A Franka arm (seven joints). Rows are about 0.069 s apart.
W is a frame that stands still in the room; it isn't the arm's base.
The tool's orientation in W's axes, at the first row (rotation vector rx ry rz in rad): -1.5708 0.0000 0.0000
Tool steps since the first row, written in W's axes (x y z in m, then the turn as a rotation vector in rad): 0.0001 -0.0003 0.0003 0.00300 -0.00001 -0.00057; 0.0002 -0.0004 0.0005 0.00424 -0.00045 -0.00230; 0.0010 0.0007 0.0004 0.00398 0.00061 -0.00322; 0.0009 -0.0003 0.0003 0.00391 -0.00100 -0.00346; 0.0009 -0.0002 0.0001 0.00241 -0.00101 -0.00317; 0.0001 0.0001 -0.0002 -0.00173 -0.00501 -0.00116; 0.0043 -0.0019 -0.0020 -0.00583 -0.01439 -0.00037; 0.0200 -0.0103 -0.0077 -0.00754 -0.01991 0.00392; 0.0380 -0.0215 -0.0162 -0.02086 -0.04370 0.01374; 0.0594 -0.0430 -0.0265 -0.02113 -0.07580 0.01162; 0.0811 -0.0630 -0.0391 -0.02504 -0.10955 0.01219
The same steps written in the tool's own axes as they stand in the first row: 0.0001 -0.0003 -0.0003 0.00300 0.00057 -0.00001; 0.0002 -0.0005 -0.0004 0.00424 0.00230 -0.00045; 0.0010 -0.0004 0.0007 0.00398 0.00322 0.00061; 0.0009 -0.0003 -0.0003 0.00391 0.00346 -0.00100; 0.0009 -0.0001 -0.0002 0.00241 0.00317 -0.00101; 0.0001 0.0002 0.0001 -0.00173 0.00116 -0.00501; 0.0043 0.0020 -0.0019 -0.00583 0.00037 -0.01439; 0.0200 0.0077 -0.0103 -0.00754 -0.00392 -0.01991; 0.0380 0.0162 -0.0215 -0.02086 -0.01374 -0.04370; 0.0594 0.0265 -0.0430 -0.02113 -0.01162 -0.07580; 0.0811 0.0391 -0.0630 -0.02504 -0.01219 -0.10955
